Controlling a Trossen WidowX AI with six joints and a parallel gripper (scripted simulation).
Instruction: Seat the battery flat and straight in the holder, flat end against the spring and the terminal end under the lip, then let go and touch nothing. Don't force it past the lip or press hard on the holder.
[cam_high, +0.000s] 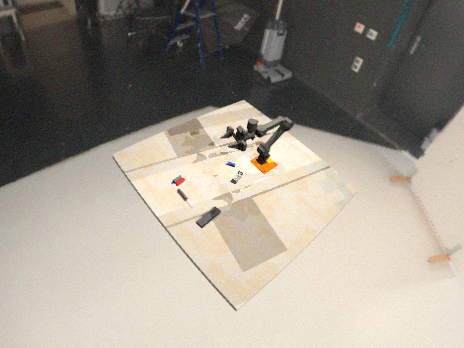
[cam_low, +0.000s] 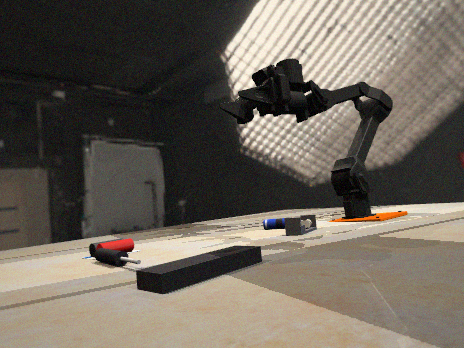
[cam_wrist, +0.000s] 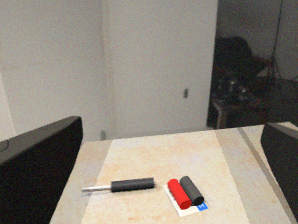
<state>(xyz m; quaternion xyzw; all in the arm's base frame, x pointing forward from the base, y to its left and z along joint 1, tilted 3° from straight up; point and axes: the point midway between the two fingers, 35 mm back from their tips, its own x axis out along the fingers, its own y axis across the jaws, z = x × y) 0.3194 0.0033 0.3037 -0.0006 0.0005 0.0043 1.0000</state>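
Now: gripper tip 130 mm past the battery, 50 mm to the left of it and 290 mm above it. From my gripper tip the other things lie so: long dark bar (210 mm ahead, 260 mm to the left, 280 mm below); then black-handled screwdriver (270 mm ahead, 90 mm to the left, 290 mm below).
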